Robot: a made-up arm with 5 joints.
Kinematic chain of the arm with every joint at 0, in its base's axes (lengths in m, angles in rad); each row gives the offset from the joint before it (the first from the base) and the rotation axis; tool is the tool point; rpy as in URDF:
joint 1: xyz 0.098 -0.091 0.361 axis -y
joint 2: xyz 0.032 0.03 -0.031 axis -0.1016 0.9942 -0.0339
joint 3: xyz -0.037 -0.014 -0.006 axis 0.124 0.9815 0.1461
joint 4: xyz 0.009 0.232 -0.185 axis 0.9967 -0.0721 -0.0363
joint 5: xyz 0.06 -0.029 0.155 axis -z
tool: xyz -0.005 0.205 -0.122 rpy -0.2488 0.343 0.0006
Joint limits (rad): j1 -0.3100..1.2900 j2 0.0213..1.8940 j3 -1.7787..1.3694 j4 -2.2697..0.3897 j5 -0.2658..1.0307
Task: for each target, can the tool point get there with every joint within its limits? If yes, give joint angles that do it. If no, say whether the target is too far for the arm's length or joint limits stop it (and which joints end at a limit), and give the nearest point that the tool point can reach.
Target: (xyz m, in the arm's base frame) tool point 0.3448 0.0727 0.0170
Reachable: yes | joints 0.0926 0.4922 -0.9599 -1.7553 -0.0550
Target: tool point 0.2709 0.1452 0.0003
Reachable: yes | joints 0.8985 1.3500 -0.2249 -1.3327 0.8818
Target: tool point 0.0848 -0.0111 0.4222
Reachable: no: joint limits stop it (at a limit: joint 1, joint 2, joint 4, joint 5) | nearest point -0.0558 0.0947 0.6209 | short by 0.265 m
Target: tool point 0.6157 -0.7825 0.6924
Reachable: no: too far | nearest point 0.4501 -0.0663 0.5343 | short by 0.752 m
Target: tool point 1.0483 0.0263 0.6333
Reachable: no: too far | nearest point 0.5407 0.0573 0.4853 | short by 0.530 m
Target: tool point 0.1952 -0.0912 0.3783
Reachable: no: joint limits stop it (at a limit: joint 2, joint 3, joint 4, joint 5) | nearest point 0.4479 -0.0291 0.4233 | short by 0.264 m
